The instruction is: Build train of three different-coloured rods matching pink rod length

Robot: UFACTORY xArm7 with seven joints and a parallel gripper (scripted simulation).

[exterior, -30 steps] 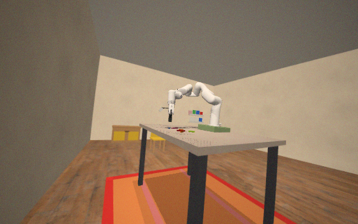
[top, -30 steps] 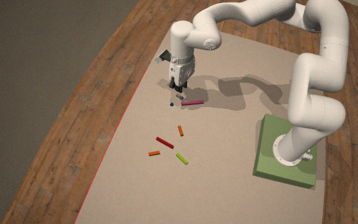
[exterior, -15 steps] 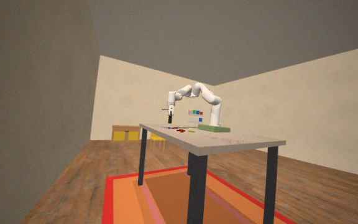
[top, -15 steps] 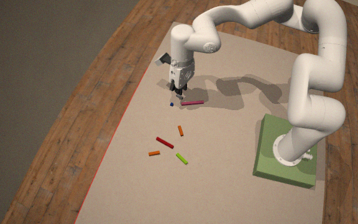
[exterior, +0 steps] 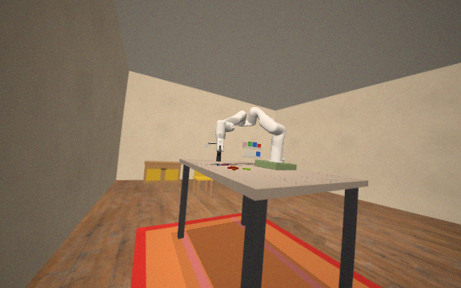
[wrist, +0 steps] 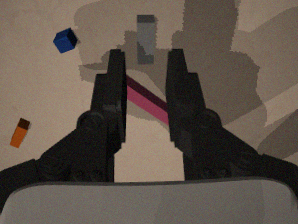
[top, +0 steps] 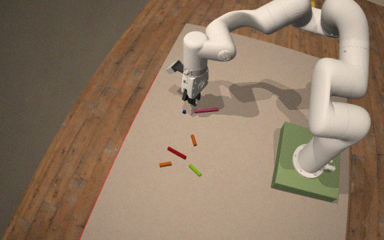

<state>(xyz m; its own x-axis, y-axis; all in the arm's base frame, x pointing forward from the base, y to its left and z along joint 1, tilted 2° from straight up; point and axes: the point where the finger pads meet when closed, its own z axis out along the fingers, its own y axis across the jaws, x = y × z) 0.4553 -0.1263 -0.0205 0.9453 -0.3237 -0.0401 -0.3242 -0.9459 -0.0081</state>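
My hand is 40 mm above the grey rod. Also, from my hand: blue rod: 20 mm ahead, 40 mm to the left, 40 mm below; then pink rod: 50 mm behind, 10 mm to the left, 40 mm below; then red rod: 10 mm behind, 210 mm to the left, 40 mm below.
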